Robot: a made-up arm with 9 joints. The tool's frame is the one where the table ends.
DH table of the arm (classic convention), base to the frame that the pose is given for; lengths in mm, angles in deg. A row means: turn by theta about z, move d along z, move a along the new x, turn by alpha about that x. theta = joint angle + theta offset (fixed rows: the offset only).
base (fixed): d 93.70  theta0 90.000  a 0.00  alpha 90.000
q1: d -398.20  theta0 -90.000  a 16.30  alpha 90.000
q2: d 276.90  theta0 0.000  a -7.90  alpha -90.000
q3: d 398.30  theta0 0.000  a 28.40  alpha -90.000
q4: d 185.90  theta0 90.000  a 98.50  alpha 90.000
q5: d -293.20  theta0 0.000  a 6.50  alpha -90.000
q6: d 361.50  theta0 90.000  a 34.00  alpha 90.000
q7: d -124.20  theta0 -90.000  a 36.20  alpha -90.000
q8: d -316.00  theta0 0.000  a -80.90  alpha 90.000
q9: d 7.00  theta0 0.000  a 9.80  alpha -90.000
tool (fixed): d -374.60  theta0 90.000  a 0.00  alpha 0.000
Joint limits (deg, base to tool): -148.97..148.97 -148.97..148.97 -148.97..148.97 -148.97..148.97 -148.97..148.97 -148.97..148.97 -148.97..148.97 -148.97..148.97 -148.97..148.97
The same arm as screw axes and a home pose.
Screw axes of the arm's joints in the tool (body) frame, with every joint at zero. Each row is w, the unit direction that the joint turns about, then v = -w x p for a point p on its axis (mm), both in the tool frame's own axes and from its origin. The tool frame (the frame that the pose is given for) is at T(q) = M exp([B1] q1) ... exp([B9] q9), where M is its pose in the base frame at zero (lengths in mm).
B1: w 1 0 0 v 0 400.2 305.4
B2: w 0 -1 0 v 383.9 0 410.5
B3: w 1 0 0 v 0 391.8 582.3
B4: w 0 1 0 v -363.4 0 -12.2
B5: w 0 0 -1 v 396.4 -110.7 0
B6: w 0 1 0 v -656.6 0 -117.2
B7: w -1 0 0 v 0 -690.6 -34.9
B8: w 0 0 1 v -71.1 -7 0
B9: w -1 0 0 v 0 -374.6 9.8
M: xyz 12.3 305.4 -306.5 (mm) quaternion w x y z 1 0 0 0
Joint limits (deg, base to tool): -148.97..148.97 -148.97..148.97 -148.97..148.97 -148.97..148.97 -148.97..148.97 -148.97..148.97 -148.97..148.97 -148.97..148.97 -148.97..148.97

